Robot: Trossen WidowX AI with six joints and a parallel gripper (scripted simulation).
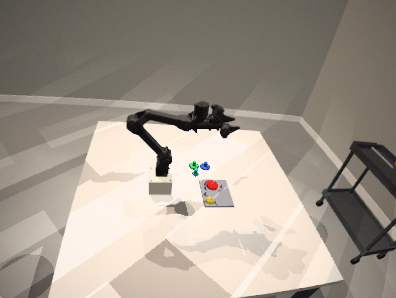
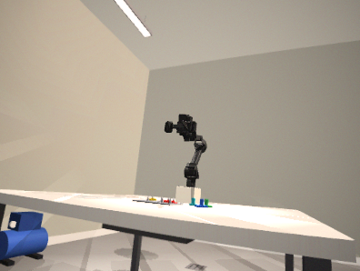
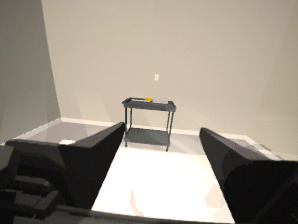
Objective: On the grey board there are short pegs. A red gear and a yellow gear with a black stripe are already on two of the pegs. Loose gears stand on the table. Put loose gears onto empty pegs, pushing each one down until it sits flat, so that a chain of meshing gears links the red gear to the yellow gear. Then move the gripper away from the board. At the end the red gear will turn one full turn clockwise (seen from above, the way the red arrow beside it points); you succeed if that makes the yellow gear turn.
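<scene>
Now: the cyan gear 41 cm below my gripper tip, 13 cm behind it and 9 cm to the left of it. Round my gripper tip: yellow gear: 41 cm below, 13 cm to the right, 8 cm behind; then red gear: 41 cm below, 5 cm behind, 2 cm to the right; then red arrow: 42 cm below, 6 cm behind, 2 cm to the left.
</scene>
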